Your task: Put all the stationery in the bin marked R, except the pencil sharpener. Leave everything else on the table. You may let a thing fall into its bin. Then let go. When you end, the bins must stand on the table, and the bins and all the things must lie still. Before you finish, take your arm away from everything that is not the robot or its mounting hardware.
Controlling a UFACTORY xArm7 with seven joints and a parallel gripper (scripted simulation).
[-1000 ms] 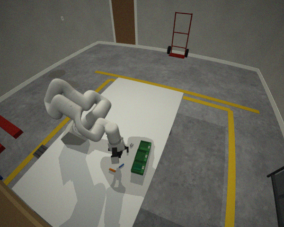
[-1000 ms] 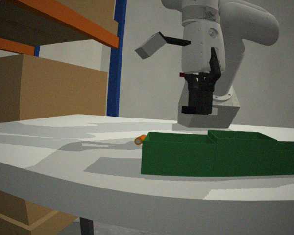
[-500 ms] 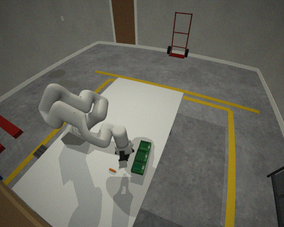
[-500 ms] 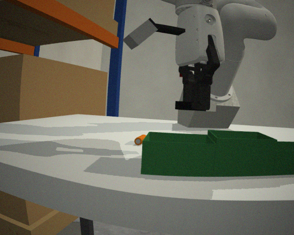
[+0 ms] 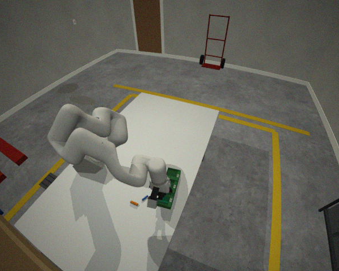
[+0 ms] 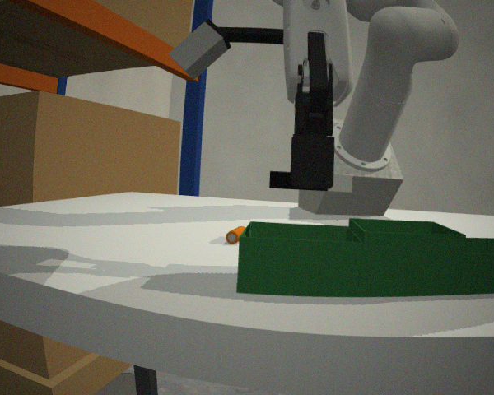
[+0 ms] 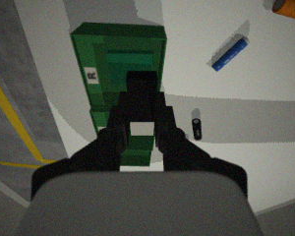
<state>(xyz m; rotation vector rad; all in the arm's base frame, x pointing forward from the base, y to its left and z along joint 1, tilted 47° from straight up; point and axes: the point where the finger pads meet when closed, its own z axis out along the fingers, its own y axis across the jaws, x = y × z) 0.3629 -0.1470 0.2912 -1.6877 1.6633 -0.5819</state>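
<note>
Right now the small green block is 8 cm below my hand and 2 cm ahead of it. Also, from my hand: black cylinder: 11 cm behind, 10 cm to the left, 8 cm below; then blue cylinder: 10 cm behind, 9 cm below, 3 cm to the right; then black block: 2 cm below, 1 cm to the left.
</note>
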